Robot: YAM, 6 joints.
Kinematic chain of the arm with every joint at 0, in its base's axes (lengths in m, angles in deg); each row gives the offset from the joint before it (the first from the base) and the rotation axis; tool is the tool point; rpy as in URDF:
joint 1: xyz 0 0 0.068 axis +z
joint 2: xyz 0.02 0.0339 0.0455 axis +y
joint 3: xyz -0.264 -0.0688 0 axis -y
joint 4: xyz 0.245 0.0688 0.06 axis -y
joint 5: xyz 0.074 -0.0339 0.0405 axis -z
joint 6: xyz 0.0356 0 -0.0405 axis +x
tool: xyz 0 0 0 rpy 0 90 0
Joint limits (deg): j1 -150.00..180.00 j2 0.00..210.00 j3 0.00..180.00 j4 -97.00..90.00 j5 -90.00..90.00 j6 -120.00..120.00
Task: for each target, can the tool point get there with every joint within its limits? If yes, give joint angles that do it. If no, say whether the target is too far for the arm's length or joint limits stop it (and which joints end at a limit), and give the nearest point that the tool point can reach.
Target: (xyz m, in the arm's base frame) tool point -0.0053 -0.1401 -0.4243
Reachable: no: joint limits stop it (at a limit: joint 2) | nearest point -0.0059 -0.1551 -0.3681 | short by 0.058 m
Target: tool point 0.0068 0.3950 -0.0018
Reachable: yes | joints 93.59 155.20 102.25 -79.69 62.24 67.20
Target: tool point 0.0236 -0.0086 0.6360
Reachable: yes | joints 78.26 58.52 128.78 -42.38 44.28 36.64
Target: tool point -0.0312 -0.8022 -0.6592
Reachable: no: too far | nearest point -0.0189 -0.4850 -0.2922 | short by 0.485 m
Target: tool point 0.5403 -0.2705 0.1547
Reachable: yes | joints -28.98 156.11 126.95 29.87 -45.05 -83.93
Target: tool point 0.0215 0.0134 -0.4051
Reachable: no: joint limits stop it (at a limit: joint 2) | nearest point 0.0574 0.0358 -0.3318 | short by 0.085 m
